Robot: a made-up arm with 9 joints. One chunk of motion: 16 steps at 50 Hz.
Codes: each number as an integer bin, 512 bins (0 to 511) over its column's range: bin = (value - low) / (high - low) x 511, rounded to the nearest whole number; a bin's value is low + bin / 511 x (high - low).
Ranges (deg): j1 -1..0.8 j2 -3.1..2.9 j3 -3.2..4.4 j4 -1.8..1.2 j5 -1.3..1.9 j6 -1.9..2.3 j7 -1.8..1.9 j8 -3.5..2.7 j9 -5.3..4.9
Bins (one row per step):
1: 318 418 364 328 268 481 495 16 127
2: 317 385 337 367 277 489 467 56 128
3: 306 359 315 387 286 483 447 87 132
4: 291 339 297 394 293 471 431 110 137
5: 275 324 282 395 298 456 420 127 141
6: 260 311 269 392 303 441 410 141 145
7: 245 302 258 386 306 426 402 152 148
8: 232 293 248 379 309 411 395 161 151
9: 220 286 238 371 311 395 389 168 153
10: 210 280 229 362 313 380 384 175 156
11: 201 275 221 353 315 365 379 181 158
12: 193 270 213 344 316 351 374 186 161
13: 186 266 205 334 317 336 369 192 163
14: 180 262 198 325 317 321 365 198 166
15: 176 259 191 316 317 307 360 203 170
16: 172 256 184 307 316 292 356 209 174
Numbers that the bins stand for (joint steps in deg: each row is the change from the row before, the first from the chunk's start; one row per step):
1: 0.120 1.808 2.214 0.126 0.378 2.053 1.784 -3.306 -2.765
2: 0.117 1.421 1.812 0.355 0.435 2.119 1.581 -2.821 -2.745
3: 0.078 1.115 1.485 0.472 0.491 2.070 1.437 -2.444 -2.665
4: 0.025 0.880 1.217 0.513 0.535 1.971 1.321 -2.165 -2.565
5: -0.031 0.704 0.994 0.519 0.566 1.848 1.241 -1.959 -2.486
6: -0.084 0.552 0.801 0.501 0.597 1.725 1.169 -1.789 -2.406
7: -0.137 0.446 0.637 0.466 0.616 1.601 1.111 -1.656 -2.346
8: -0.183 0.340 0.488 0.425 0.635 1.478 1.060 -1.547 -2.286
9: -0.225 0.258 0.340 0.378 0.648 1.347 1.017 -1.462 -2.246
10: -0.260 0.188 0.206 0.325 0.660 1.223 0.980 -1.377 -2.186
11: -0.292 0.129 0.087 0.272 0.673 1.100 0.944 -1.304 -2.146
12: -0.320 0.070 -0.032 0.220 0.679 0.985 0.908 -1.243 -2.086
13: -0.345 0.023 -0.151 0.161 0.685 0.862 0.872 -1.170 -2.046
14: -0.366 -0.024 -0.255 0.108 0.685 0.738 0.843 -1.098 -1.986
15: -0.380 -0.059 -0.359 0.055 0.685 0.623 0.807 -1.037 -1.907
16: -0.394 -0.094 -0.463 0.002 0.679 0.500 0.778 -0.964 -1.827

